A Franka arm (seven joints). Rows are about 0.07 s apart.
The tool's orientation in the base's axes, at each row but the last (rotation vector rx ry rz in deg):
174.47 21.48 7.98
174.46 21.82 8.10
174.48 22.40 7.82
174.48 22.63 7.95
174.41 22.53 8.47
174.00 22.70 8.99
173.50 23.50 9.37
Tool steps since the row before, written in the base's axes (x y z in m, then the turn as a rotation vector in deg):
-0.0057 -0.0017 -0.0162 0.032 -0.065 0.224
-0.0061 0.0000 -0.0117 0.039 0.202 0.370
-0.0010 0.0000 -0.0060 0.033 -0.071 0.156
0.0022 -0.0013 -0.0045 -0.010 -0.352 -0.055
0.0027 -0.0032 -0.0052 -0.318 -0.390 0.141
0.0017 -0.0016 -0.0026 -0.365 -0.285 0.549
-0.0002 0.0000 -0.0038 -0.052 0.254 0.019
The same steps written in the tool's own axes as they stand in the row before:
-0.0072 -0.0010 0.0156 0.033 0.089 -0.216
-0.0069 -0.0024 0.0110 0.118 -0.156 -0.375
-0.0014 -0.0007 0.0059 0.026 0.089 -0.148
0.0014 0.0015 0.0048 -0.105 0.333 0.073
0.0013 0.0033 0.0056 -0.394 0.308 -0.151
0.0010 0.0017 0.0029 -0.375 0.231 -0.568
-0.0006 -0.0004 0.0037 0.020 -0.256 -0.042

